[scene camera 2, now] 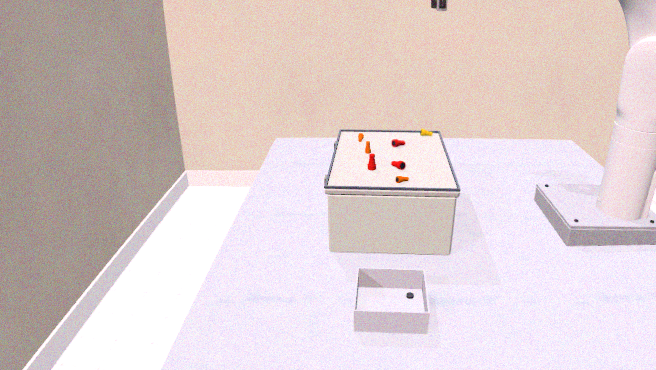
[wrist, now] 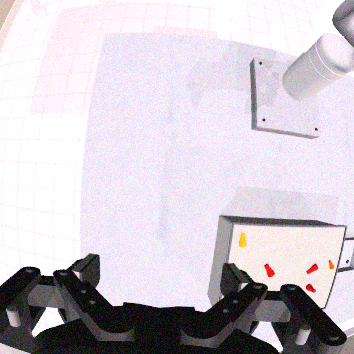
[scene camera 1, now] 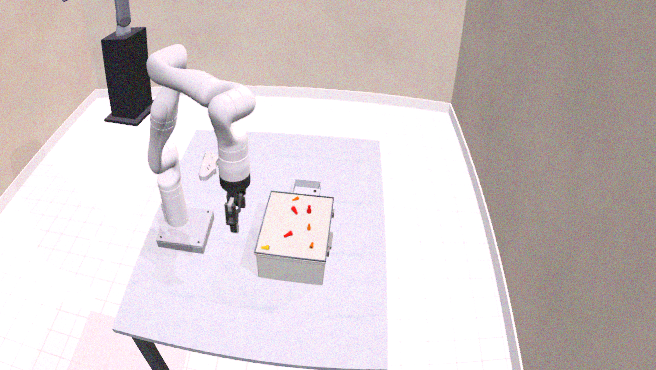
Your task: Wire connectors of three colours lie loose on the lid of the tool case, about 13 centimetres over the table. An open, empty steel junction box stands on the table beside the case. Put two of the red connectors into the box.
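Three red connectors lie apart on the pale lid of the tool case. One red connector lies near the lid's middle. A second and a third lie side by side toward the box end. The open junction box stands on the table past that end, with a dark spot on its floor. My gripper is open and empty, high above the table on the arm-base side of the case.
A yellow connector lies at a lid corner. Orange connectors also lie on the lid, one close to the second red one. The arm's base plate is bolted to the table.
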